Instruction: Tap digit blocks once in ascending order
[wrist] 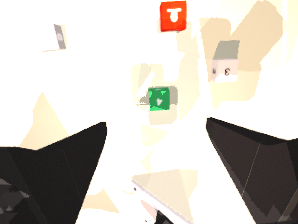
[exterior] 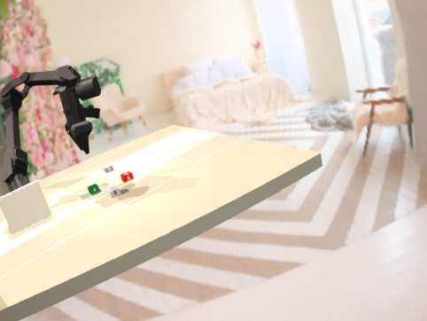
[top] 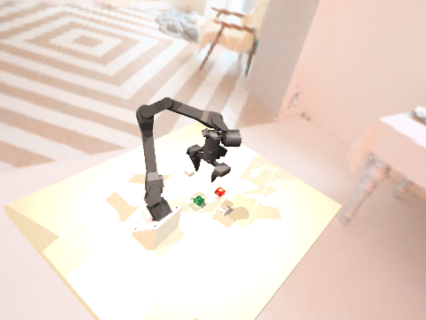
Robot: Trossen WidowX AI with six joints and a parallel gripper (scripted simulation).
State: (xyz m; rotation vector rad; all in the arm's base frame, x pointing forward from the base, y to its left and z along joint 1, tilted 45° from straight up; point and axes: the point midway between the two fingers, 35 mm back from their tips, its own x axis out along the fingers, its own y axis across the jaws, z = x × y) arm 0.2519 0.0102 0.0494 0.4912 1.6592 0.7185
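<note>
Right now the white block is 120 mm below my gripper tip, 110 mm to the right of it and 30 mm ahead of it. Round my gripper tip: red block 120 mm below, 100 mm ahead, 30 mm to the right; green block 120 mm below, 20 mm behind, 10 mm to the right.
</note>
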